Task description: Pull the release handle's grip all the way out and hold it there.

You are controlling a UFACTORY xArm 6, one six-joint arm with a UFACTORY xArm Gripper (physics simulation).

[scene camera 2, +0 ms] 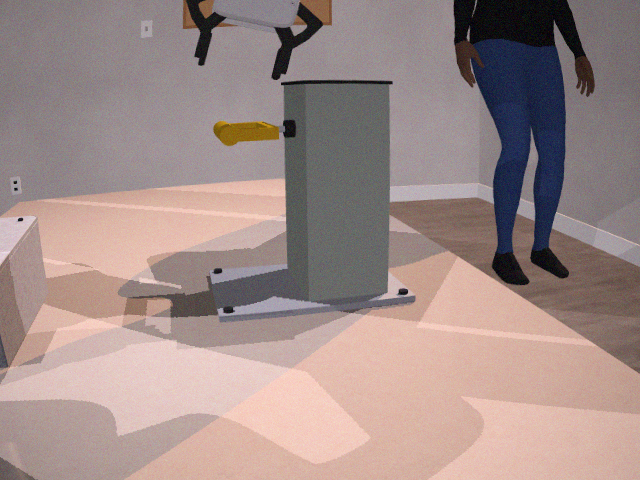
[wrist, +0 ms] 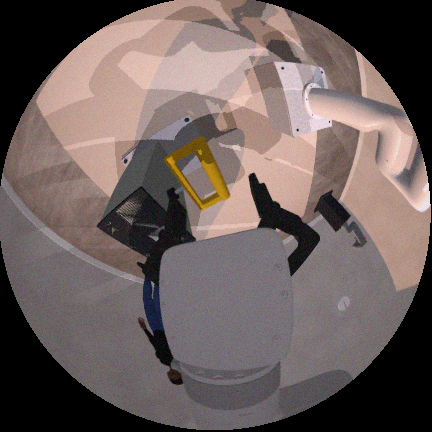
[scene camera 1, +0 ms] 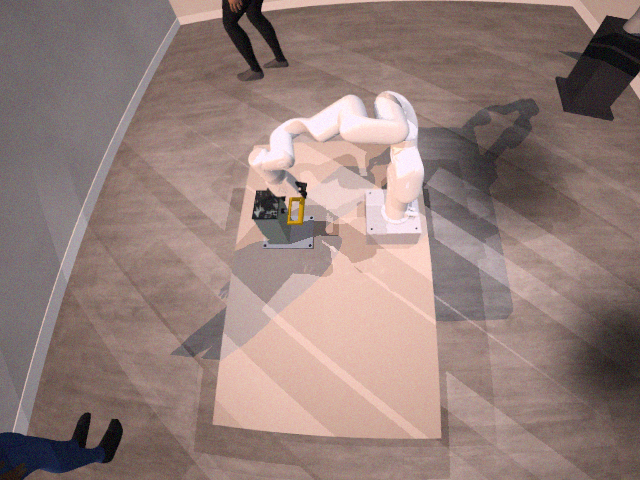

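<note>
The release handle's yellow grip (scene camera 1: 295, 222) (scene camera 2: 230, 134) (wrist: 216, 175) is a rectangular loop sticking out sideways from a grey-green post (scene camera 2: 346, 191) (wrist: 132, 180). A short stretch of metal stem (scene camera 2: 281, 129) shows between the loop and the black collar (scene camera 2: 289, 128) on the post. My gripper (scene camera 2: 238, 70) (wrist: 213, 192) is open and empty, with its fingers pointing down. In the second scene view it hangs above the grip, apart from it, with one fingertip near the post's upper edge. In the wrist view the loop shows beyond and between the fingertips.
The post has a black top plate (scene camera 1: 266, 205) (wrist: 132, 220) and stands on a bolted grey base plate (scene camera 1: 305, 235) (scene camera 2: 248, 310). My arm's white base block (scene camera 1: 392, 236) (wrist: 300, 100) stands on the same table (scene camera 1: 330, 361). A person (scene camera 2: 522, 103) stands beyond the table.
</note>
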